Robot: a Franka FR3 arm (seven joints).
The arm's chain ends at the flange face. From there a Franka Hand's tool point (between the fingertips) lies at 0.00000 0.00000 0.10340 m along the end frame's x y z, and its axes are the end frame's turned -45 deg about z.
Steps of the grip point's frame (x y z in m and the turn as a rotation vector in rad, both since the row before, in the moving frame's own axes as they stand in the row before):
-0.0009, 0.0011, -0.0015, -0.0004, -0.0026, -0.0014
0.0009, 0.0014, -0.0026, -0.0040, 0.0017, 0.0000
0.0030, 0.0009, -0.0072, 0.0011, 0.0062, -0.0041
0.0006, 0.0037, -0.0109, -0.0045, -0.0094, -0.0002
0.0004, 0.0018, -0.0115, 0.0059, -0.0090, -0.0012
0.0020, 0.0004, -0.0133, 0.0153, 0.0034, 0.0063
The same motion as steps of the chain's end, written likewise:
0.0003, 0.0012, -0.0015, -0.0021, -0.0016, -0.0014
0.0012, 0.0002, -0.0026, -0.0016, 0.0040, 0.0000
0.0024, -0.0010, -0.0072, 0.0052, 0.0036, -0.0041
0.0034, 0.0012, -0.0109, -0.0098, -0.0035, -0.0002
0.0026, 0.0008, -0.0115, -0.0022, -0.0105, -0.0012
0.0026, 0.0002, -0.0133, 0.0132, -0.0084, 0.0063

